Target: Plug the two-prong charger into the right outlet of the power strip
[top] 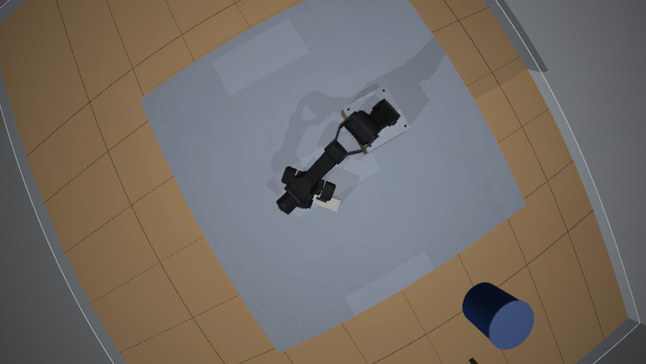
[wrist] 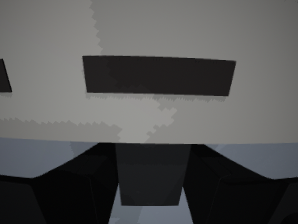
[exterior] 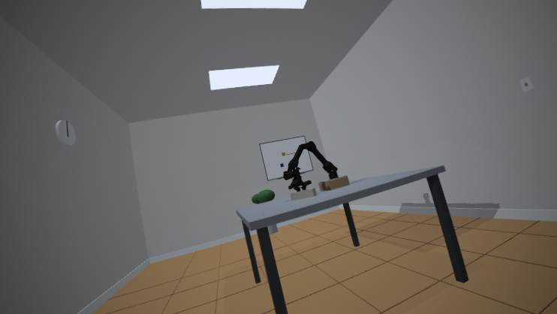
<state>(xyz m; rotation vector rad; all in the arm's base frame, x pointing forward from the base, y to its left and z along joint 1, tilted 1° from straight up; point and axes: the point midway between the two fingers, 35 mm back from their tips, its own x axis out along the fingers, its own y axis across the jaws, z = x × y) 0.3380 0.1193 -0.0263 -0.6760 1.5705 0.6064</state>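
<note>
Now: gripper tip 10 mm short of the black two-prong charger, 10 mm to the right of it and 10 mm below it.
</note>
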